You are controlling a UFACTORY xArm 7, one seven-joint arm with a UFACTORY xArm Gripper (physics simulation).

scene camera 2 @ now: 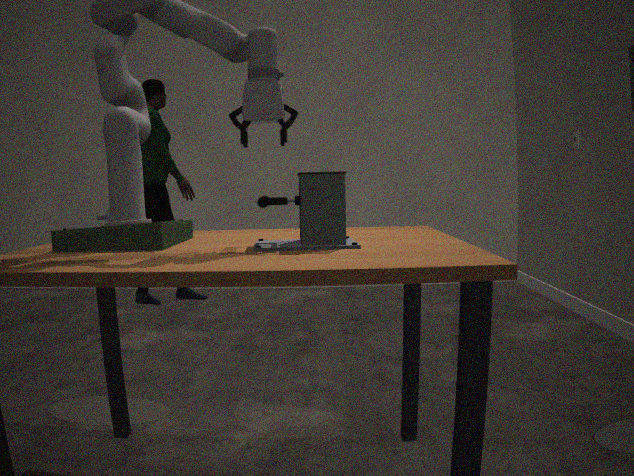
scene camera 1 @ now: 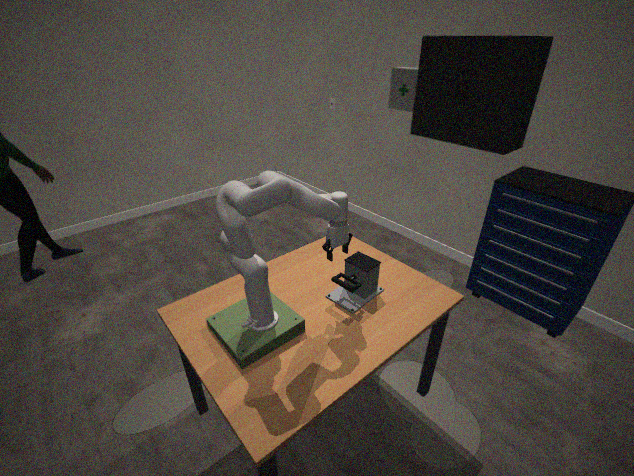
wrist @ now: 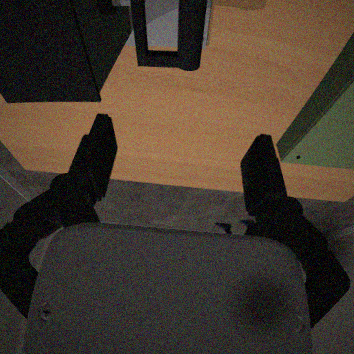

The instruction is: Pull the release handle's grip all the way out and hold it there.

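The release handle's black loop-shaped grip (scene camera 1: 353, 284) (scene camera 2: 263, 201) (wrist: 190, 35) sticks out level from the side of a grey box (scene camera 1: 362, 275) (scene camera 2: 322, 210) (wrist: 45, 55), on the side facing the arm's base. A short bit of metal rod shows between grip and box in scene camera 2. The box stands on a light metal plate (scene camera 1: 336, 295) (scene camera 2: 266, 244) on the table. My gripper (scene camera 1: 337, 254) (scene camera 2: 264, 145) (wrist: 182, 138) is open and empty, pointing down. It is apart from the grip, higher than the box top. In the wrist view the grip lies beyond the fingertips, at the top.
The arm stands on a green base block (scene camera 1: 230, 325) (scene camera 2: 107, 238) (wrist: 330, 127) on the wooden table (scene camera 1: 409, 297) (scene camera 2: 419, 256) (wrist: 200, 100). A blue drawer cabinet (scene camera 1: 542, 251) stands beyond the table. A person (scene camera 1: 23, 204) (scene camera 2: 158, 148) is off to the side, behind the table in scene camera 2.
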